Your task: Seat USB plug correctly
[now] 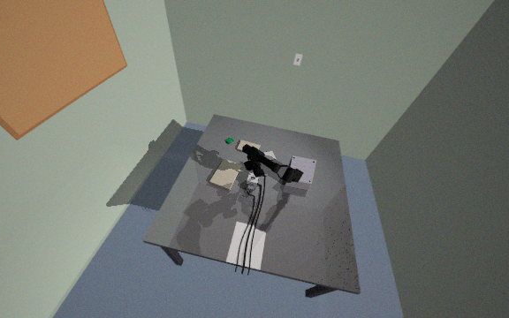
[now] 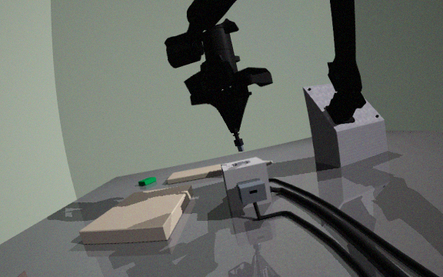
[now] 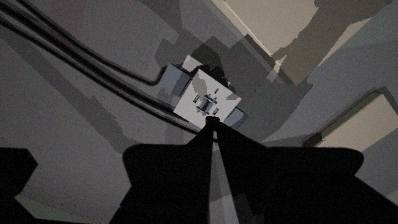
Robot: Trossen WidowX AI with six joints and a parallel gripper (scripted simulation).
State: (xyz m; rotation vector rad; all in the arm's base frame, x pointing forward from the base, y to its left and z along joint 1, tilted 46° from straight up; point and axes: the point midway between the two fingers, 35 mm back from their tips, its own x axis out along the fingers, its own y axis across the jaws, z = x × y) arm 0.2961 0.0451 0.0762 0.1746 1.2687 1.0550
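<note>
Right now the black USB plug is 2 cm below my gripper tip. Round my gripper tip: green block 30 cm ahead, 38 cm to the right, 13 cm below; then tan slab 21 cm ahead, 1 cm to the right, 12 cm below.
</note>
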